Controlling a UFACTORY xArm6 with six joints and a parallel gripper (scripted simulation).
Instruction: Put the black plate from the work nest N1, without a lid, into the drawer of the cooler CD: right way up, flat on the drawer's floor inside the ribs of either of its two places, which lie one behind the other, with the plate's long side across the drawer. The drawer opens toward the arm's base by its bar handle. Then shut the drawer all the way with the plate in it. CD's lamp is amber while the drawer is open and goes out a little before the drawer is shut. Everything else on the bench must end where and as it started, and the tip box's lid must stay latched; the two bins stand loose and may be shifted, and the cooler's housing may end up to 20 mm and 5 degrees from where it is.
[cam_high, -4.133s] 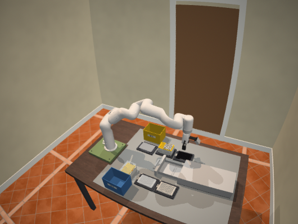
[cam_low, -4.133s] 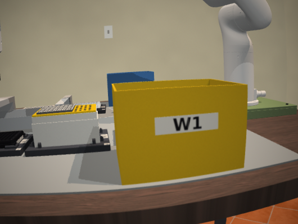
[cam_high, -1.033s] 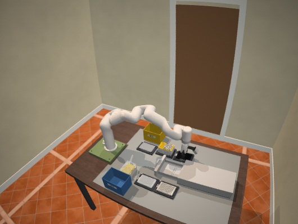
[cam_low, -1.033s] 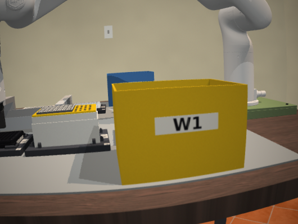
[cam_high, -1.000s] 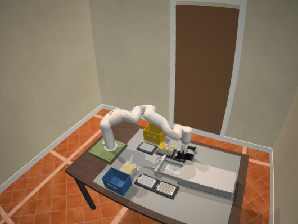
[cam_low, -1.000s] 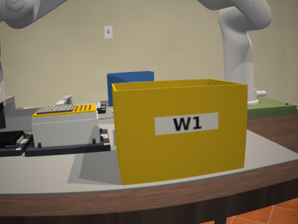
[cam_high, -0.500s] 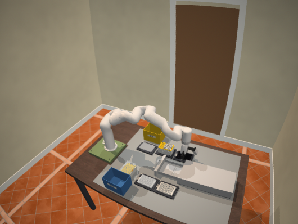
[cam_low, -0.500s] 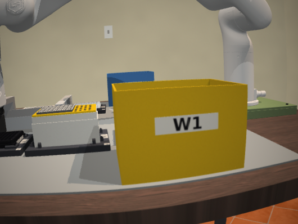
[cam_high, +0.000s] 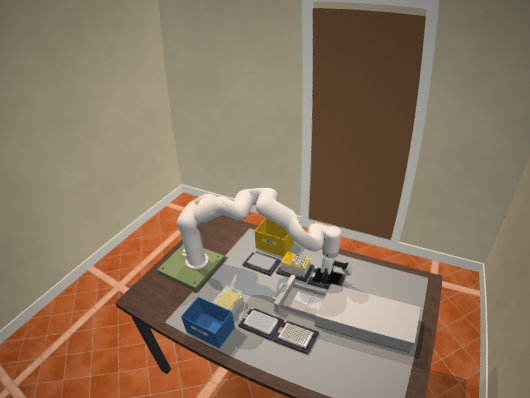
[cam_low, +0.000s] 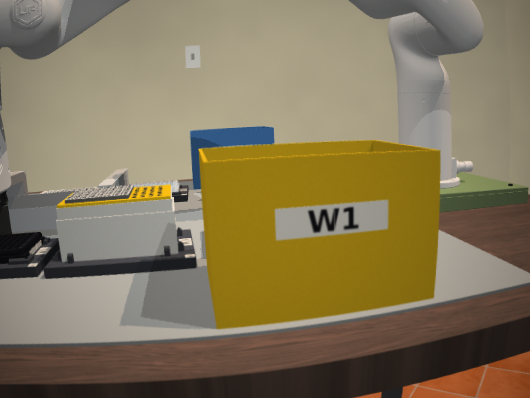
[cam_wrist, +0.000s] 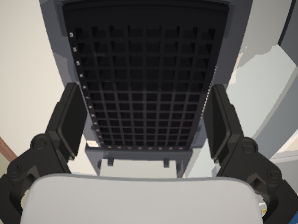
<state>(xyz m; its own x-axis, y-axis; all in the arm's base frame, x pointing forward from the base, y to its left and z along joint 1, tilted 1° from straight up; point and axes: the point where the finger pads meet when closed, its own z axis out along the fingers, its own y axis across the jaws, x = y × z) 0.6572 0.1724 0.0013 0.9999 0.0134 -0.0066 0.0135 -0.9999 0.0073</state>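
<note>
My gripper is now 10 mm above the black plate. From my hand the other things lie so: dark nest (30 mm below); cooler drawer (40 mm behind, 190 mm to the right, 10 mm below); tip box (180 mm behind, 20 mm above).
</note>
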